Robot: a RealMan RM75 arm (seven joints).
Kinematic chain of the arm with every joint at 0, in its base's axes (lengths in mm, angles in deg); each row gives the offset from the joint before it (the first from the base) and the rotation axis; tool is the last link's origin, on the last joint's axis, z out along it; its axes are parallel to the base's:
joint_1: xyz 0 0 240.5 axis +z
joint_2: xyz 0 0 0 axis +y
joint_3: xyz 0 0 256 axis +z
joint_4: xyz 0 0 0 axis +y
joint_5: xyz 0 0 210 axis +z
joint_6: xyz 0 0 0 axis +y
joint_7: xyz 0 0 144 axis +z
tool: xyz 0 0 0
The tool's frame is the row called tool.
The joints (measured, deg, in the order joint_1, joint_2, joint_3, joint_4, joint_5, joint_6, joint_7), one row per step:
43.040 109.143 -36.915 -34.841 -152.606 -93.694 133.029
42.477 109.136 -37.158 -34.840 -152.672 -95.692 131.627
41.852 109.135 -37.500 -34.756 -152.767 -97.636 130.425
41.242 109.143 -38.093 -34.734 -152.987 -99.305 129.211
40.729 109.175 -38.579 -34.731 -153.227 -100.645 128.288
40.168 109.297 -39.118 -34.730 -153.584 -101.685 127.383
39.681 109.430 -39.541 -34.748 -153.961 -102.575 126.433
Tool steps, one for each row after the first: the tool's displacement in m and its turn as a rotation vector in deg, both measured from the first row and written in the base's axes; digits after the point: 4 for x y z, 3 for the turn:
0.0013 -0.0075 -0.0006 -2.160 0.702 0.621
0.0031 -0.0156 -0.0013 -4.361 1.400 0.960
0.0052 -0.0232 -0.0019 -6.512 1.732 1.433
0.0070 -0.0295 -0.0024 -8.267 1.993 1.722
0.0094 -0.0358 -0.0035 -9.910 2.074 1.970
0.0115 -0.0413 -0.0045 -11.352 2.161 2.326

